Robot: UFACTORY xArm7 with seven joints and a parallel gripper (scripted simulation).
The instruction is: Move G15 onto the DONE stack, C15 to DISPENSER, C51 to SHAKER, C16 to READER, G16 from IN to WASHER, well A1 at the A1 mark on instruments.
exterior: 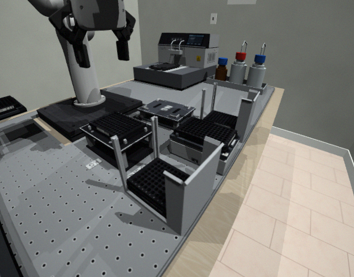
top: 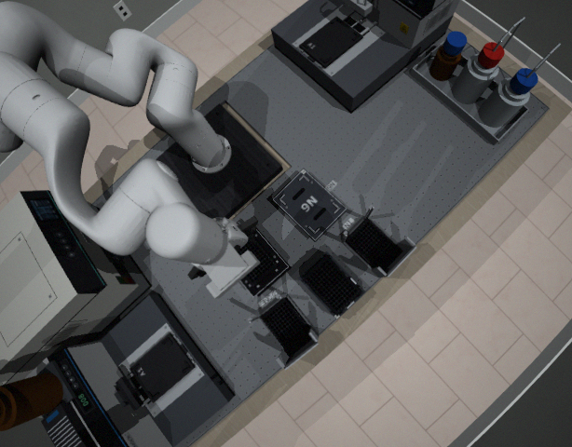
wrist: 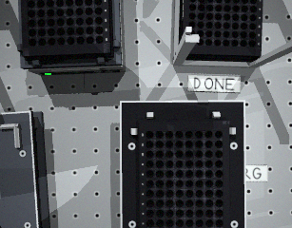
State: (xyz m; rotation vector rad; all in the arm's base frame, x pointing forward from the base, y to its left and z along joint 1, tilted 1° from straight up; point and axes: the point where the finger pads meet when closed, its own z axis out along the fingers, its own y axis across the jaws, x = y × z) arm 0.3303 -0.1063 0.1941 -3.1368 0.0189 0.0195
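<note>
The RG nest is 170 mm below my hand. The rest, counted from my hand: RG deck label (220 mm below, 80 mm to the right); then N6 nest (210 mm to the left, 190 mm below, 10 mm behind).
</note>
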